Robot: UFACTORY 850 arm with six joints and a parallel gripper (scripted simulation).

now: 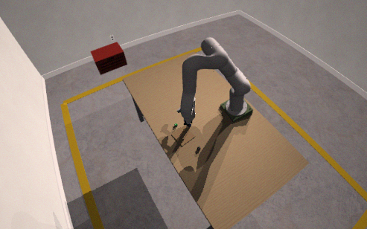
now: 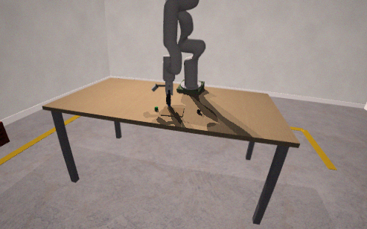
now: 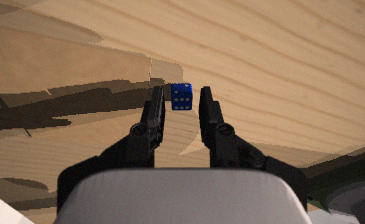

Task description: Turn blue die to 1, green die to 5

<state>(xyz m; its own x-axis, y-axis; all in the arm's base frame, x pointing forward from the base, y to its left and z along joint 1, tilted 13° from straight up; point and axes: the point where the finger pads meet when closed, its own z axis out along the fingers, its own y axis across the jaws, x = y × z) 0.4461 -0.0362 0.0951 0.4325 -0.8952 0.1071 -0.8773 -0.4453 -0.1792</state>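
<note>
Now: the blue die 30 mm below my hand and 10 mm to the left of it. From my hand the other things lie so: mat 90 mm ahead, 70 mm to the left, 40 mm below; then black die 230 mm to the left, 30 mm below, 30 mm ahead; then green die 100 mm ahead, 50 mm to the right, 30 mm below.
</note>
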